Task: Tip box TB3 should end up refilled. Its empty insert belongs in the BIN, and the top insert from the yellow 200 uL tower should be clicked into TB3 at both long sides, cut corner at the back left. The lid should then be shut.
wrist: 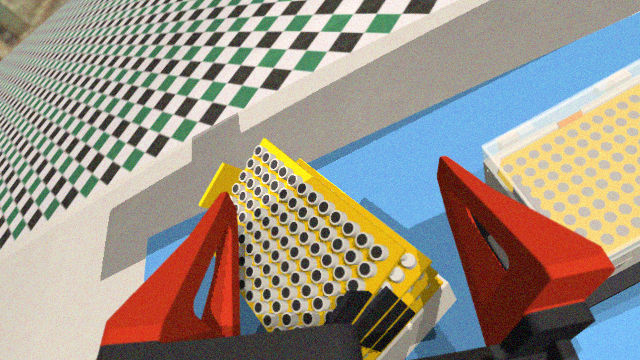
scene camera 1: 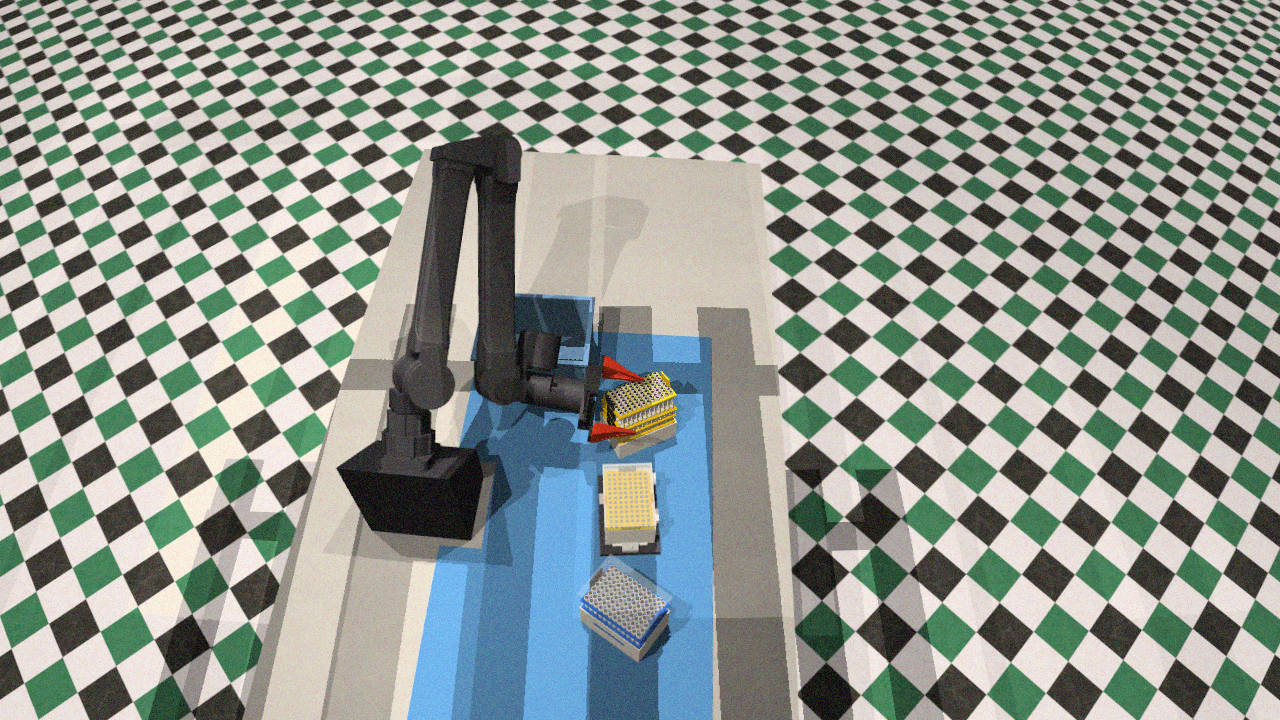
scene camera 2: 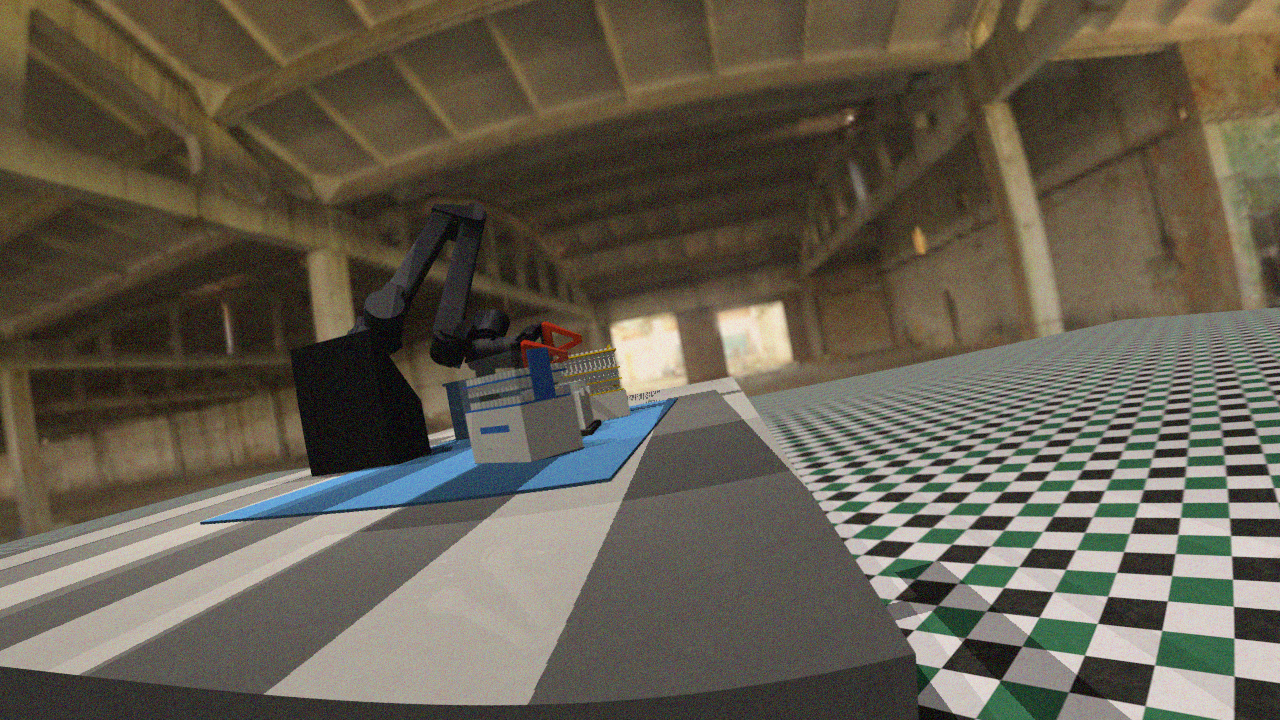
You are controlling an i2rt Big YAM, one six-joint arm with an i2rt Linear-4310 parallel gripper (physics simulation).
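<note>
My gripper (scene camera 1: 638,406) (scene camera 2: 572,349) (wrist: 333,183) is open and empty, its red fingers spread wide at the yellow tower. In the wrist view, the left fingertip overlaps the tower's edge and the right one stands apart from it, toward TB3. The yellow tower (scene camera 1: 640,416) (scene camera 2: 601,368) (wrist: 300,240) is a stack of yellow inserts full of tips on a pale base; its top insert looks slightly askew. TB3 (scene camera 1: 629,537) (wrist: 530,122) holds a yellow insert (scene camera 1: 629,497) (wrist: 595,170) with flat grey holes under a clear lid that looks shut. The blue BIN (scene camera 1: 554,298) is partly hidden by the arm.
A blue-trimmed tip tower (scene camera 1: 624,608) (scene camera 2: 523,434) stands on the blue mat (scene camera 1: 684,537), on the far side of TB3 from the yellow tower. The black arm base (scene camera 1: 411,492) (scene camera 2: 358,402) stands left of the boxes. TB3 sits on a dark holder (scene camera 1: 657,548).
</note>
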